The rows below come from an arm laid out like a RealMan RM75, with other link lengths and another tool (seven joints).
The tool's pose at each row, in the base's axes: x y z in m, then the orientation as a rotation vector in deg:
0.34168, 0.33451, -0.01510, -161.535, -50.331, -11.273
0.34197, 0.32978, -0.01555, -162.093, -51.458, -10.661
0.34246, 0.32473, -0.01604, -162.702, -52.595, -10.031
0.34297, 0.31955, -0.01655, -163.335, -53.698, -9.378
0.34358, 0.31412, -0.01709, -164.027, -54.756, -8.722
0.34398, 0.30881, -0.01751, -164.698, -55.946, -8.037
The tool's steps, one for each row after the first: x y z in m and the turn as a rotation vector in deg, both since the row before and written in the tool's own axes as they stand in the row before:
-0.00244, 0.00405, -0.00054, -0.604, -0.714, -0.620
-0.00251, 0.00441, -0.00048, -0.657, -0.740, -0.614
-0.00263, 0.00450, -0.00040, -0.673, -0.755, -0.582
-0.00275, 0.00474, -0.00031, -0.722, -0.767, -0.539
-0.00288, 0.00449, -0.00033, -0.738, -0.793, -0.621

